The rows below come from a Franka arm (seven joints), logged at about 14 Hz.
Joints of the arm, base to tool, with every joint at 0 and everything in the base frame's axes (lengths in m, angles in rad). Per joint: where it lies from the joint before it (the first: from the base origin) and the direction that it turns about. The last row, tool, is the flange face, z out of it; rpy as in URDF.
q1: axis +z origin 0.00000 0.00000 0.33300
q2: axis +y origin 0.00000 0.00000 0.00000
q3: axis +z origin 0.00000 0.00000 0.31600
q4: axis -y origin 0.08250 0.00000 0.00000
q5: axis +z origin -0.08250 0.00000 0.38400
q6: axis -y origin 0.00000 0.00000 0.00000
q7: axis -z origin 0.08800 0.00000 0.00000
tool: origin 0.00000 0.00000 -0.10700 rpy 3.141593 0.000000 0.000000
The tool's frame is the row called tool.
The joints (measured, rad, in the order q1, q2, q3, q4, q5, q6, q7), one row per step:
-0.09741, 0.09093, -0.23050, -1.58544, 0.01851, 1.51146, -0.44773
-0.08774, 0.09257, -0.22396, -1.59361, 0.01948, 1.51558, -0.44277
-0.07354, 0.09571, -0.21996, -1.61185, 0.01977, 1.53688, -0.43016
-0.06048, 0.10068, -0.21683, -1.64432, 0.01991, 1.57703, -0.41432
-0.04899, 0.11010, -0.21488, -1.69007, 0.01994, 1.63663, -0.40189
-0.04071, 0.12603, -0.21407, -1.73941, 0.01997, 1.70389, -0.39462
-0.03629, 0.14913, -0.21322, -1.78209, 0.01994, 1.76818, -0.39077
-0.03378, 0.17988, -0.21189, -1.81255, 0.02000, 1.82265, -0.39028
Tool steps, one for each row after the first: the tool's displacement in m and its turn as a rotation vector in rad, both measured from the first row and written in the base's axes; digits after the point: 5 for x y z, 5 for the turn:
0.00301, 0.00870, -0.00446, 0.00215, 0.00537, 0.01102
0.00757, 0.01808, -0.01318, 0.00006, 0.00611, 0.01638
0.01262, 0.02611, -0.02820, -0.00399, 0.00442, 0.01628
0.01807, 0.03249, -0.05055, -0.00914, 0.00106, 0.01657
0.02304, 0.03659, -0.07771, -0.01435, 0.00001, 0.01761
0.02749, 0.03871, -0.10608, -0.01970, 0.00240, 0.01851
0.03205, 0.04011, -0.13393, -0.02458, 0.00993, 0.02172

